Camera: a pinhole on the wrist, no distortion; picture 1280 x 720 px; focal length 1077.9 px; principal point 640.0 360.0 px. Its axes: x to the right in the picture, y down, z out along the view. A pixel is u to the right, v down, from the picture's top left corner.
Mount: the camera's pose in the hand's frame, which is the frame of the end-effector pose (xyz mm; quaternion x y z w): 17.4 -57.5 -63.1 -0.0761 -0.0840 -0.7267 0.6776
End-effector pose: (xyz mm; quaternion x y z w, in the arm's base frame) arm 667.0 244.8 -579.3 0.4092 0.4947 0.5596 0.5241
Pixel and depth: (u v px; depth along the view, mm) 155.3 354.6 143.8
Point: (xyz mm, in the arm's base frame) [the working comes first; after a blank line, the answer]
In the camera's frame: -64.7 -0.7 143.8

718.7 274.6 -532.5
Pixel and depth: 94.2 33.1 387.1
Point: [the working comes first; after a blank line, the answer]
In the camera's frame: -196.0 -117.4 387.1

897.2 200.6 -302.8
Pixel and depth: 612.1 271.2 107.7
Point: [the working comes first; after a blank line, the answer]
In the camera's frame: -2.8 -8.9 107.7

711.5 257.1 -602.0
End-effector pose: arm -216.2 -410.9 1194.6 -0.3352 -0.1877 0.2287 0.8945
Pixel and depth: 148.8 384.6 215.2
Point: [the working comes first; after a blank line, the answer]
In the camera's frame: -98.1 4.9 215.2

-278.0 -274.0 1228.7
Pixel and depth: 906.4 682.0 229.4
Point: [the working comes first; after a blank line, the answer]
In the camera's frame: 56.7 68.5 229.4

-216.1 -321.9 1377.3
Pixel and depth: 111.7 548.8 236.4
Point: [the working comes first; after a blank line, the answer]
In the camera's frame: -115.9 41.4 236.4

-261.1 -231.8 1234.4
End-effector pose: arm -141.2 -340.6 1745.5 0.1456 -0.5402 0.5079 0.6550
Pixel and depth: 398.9 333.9 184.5
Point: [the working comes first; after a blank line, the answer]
In the camera's frame: -41.3 -4.5 184.5

-222.9 -401.4 1789.9
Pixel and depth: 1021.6 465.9 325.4
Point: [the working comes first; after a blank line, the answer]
In the camera's frame: 115.2 32.0 325.4

-221.2 -571.0 1919.9
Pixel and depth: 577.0 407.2 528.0
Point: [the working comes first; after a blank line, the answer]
In the camera's frame: -30.9 23.1 528.0

-468.2 -609.1 1914.7
